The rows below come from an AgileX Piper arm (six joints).
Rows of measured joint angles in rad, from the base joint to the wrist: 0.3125 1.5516 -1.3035 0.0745 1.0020 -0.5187; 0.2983 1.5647 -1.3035 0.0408 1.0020 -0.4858; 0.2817 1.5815 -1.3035 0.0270 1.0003 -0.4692; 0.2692 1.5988 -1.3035 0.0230 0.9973 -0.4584; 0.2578 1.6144 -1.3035 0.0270 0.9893 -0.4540; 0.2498 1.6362 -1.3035 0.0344 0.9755 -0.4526; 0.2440 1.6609 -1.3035 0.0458 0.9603 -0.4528; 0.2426 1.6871 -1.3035 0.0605 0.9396 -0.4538; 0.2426 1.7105 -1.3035 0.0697 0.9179 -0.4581; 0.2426 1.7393 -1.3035 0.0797 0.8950 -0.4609; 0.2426 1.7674 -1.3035 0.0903 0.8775 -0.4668; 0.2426 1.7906 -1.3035 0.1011 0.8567 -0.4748; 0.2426 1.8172 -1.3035 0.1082 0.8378 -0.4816; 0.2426 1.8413 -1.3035 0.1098 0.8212 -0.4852; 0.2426 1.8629 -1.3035 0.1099 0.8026 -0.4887; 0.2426 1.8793 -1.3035 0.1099 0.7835 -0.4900; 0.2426 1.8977 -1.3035 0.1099 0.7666 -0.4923; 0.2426 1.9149 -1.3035 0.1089 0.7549 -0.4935; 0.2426 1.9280 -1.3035 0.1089 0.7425 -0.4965; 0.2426 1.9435 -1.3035 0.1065 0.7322 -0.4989; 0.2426 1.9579 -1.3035 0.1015 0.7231 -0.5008; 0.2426 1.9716 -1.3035 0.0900 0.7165 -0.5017; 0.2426 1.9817 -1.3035 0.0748 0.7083 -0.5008; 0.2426 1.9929 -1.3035 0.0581 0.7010 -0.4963
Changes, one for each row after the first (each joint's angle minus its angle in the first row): -0.0142 0.0131 0.0000 -0.0337 0.0000 0.0329; -0.0308 0.0299 0.0000 -0.0475 -0.0017 0.0495; -0.0433 0.0472 0.0000 -0.0515 -0.0047 0.0603; -0.0547 0.0628 0.0000 -0.0475 -0.0127 0.0647; -0.0627 0.0846 0.0000 -0.0401 -0.0265 0.0661; -0.0685 0.1093 0.0000 -0.0287 -0.0417 0.0659; -0.0699 0.1355 0.0000 -0.0140 -0.0624 0.0649; -0.0699 0.1589 0.0000 -0.0048 -0.0841 0.0606; -0.0699 0.1877 0.0000 0.0052 -0.1070 0.0578; -0.0699 0.2158 0.0000 0.0158 -0.1245 0.0519; -0.0699 0.2390 0.0000 0.0266 -0.1453 0.0439; -0.0699 0.2656 0.0000 0.0337 -0.1642 0.0371; -0.0699 0.2897 0.0000 0.0353 -0.1808 0.0335; -0.0699 0.3113 0.0000 0.0354 -0.1994 0.0300; -0.0699 0.3277 0.0000 0.0354 -0.2185 0.0287; -0.0699 0.3461 0.0000 0.0354 -0.2354 0.0264; -0.0699 0.3633 0.0000 0.0344 -0.2471 0.0252; -0.0699 0.3764 0.0000 0.0344 -0.2595 0.0222; -0.0699 0.3919 0.0000 0.0320 -0.2698 0.0198; -0.0699 0.4063 0.0000 0.0270 -0.2789 0.0179; -0.0699 0.4200 0.0000 0.0155 -0.2855 0.0170; -0.0699 0.4301 0.0000 0.0003 -0.2937 0.0179; -0.0699 0.4413 0.0000 -0.0164 -0.3010 0.0224
